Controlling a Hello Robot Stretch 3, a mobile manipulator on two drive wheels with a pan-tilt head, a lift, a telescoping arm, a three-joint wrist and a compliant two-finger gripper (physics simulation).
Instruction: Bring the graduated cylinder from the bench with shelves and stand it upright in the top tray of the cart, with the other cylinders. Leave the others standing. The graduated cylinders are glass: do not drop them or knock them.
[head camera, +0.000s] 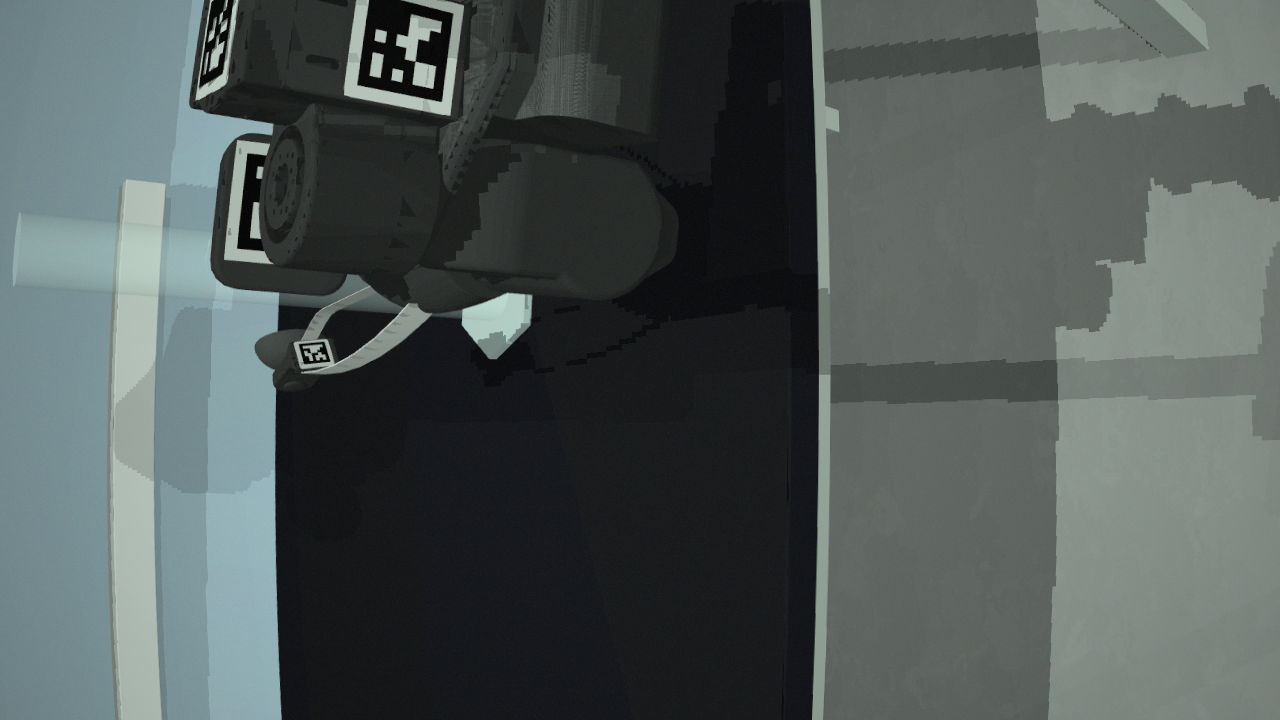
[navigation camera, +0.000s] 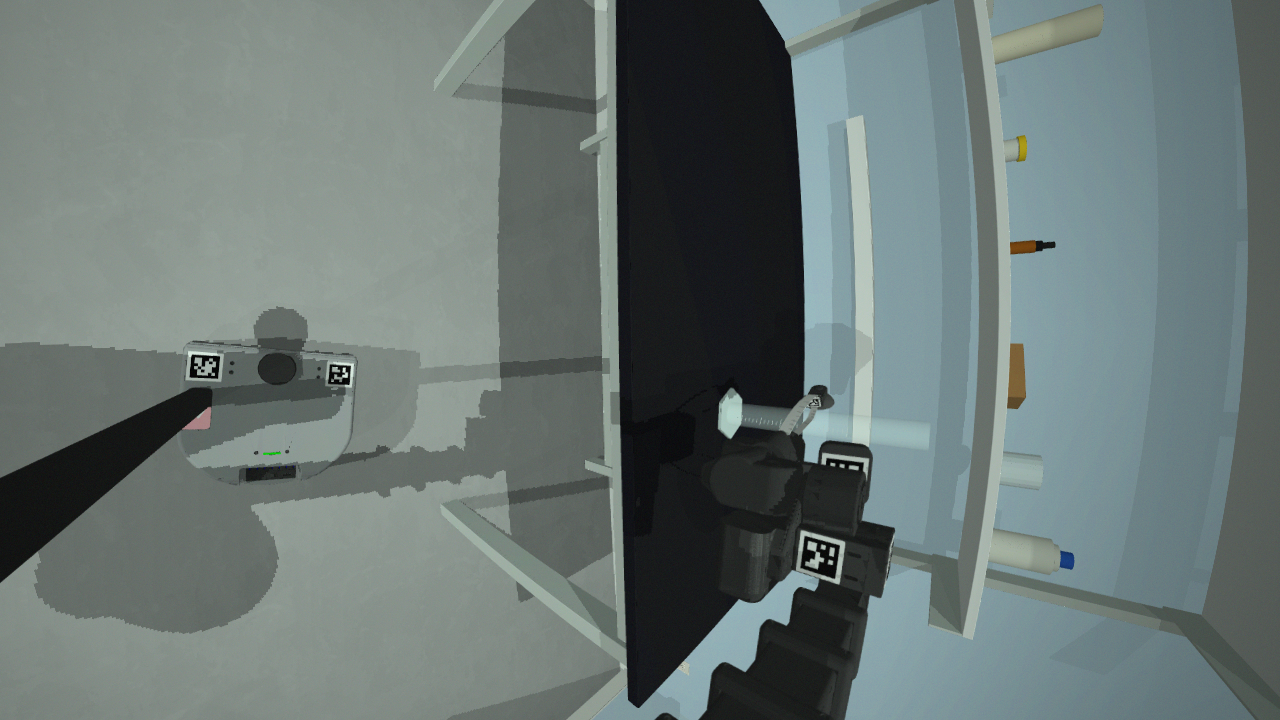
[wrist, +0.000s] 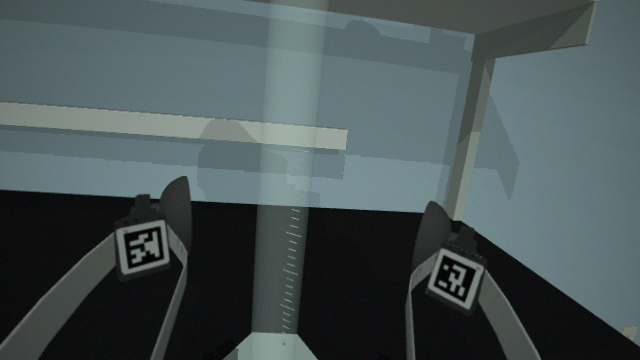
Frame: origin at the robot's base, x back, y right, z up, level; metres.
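Seen in the pictures: gripper, fingertip midpoint: (navigation camera: 819, 444); robot's base, link origin: (navigation camera: 278, 367).
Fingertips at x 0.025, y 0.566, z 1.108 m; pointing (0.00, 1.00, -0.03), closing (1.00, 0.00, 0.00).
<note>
Offsets run from my fingertips to a thing's top centre. "*": to the spot under its first point. Level surfaces: height alone.
The graduated cylinder {* dy +0.066, dx -0.022, dz +0.113 m} (head camera: 67, 255) (navigation camera: 895, 433) (wrist: 280, 250) is clear glass and stands upright on its pale hexagonal base {* dy +0.078, dx -0.046, dz -0.188 m} (head camera: 496, 326) (navigation camera: 730, 413) on the black bench top {dz -0.194 m} (head camera: 537, 555) (navigation camera: 707, 179) (wrist: 110, 310). My gripper (wrist: 306, 216) is open. In the wrist view the cylinder shows between its two fingers, a little left of the middle, with a gap on each side. One fingertip (head camera: 295, 360) (navigation camera: 816, 399) shows in the head and navigation views; the wrist hides the other and part of the cylinder. The cart and the other cylinders do not show.
A shelf (navigation camera: 993, 268) (wrist: 540, 39) runs above the bench's back, holding a blue-capped bottle {dy +0.507, dx +0.246, dz +0.441 m} (navigation camera: 1024, 550), a beaker {dy +0.441, dx +0.060, dz +0.353 m} (navigation camera: 1022, 470), a brown box {dy +0.387, dx -0.129, dz +0.303 m} (navigation camera: 1016, 376) and other items. A pale strip (head camera: 134, 582) (navigation camera: 861, 223) (wrist: 125, 120) crosses the wall behind. A shelf post (wrist: 467, 155) stands right of the gripper.
</note>
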